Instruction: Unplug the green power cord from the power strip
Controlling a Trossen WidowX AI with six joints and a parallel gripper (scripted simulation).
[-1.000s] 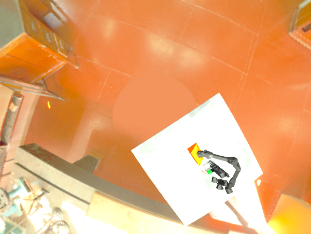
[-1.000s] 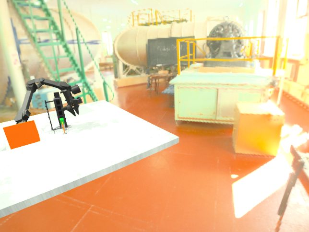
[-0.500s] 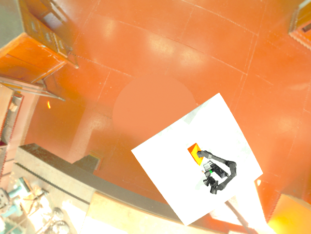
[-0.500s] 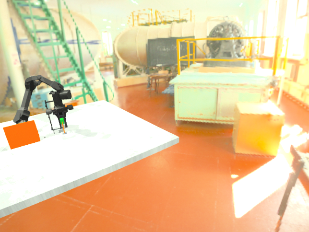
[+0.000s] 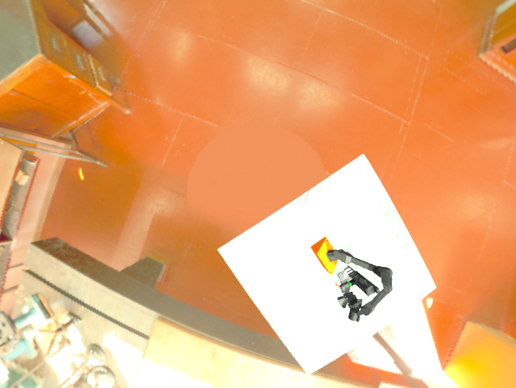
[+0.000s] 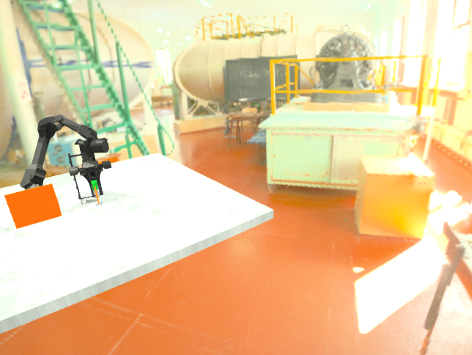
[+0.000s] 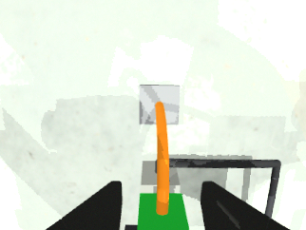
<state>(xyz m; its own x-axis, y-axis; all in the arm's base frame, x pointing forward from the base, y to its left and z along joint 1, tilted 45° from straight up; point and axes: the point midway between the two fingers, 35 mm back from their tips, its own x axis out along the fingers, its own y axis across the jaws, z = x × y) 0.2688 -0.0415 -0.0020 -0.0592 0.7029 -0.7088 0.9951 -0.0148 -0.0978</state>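
The green plug is 60 mm to the left of my gripper tip and 10 mm below it. Round my gripper tip: black power strip: 140 mm to the left, 20 mm above, 10 mm ahead.
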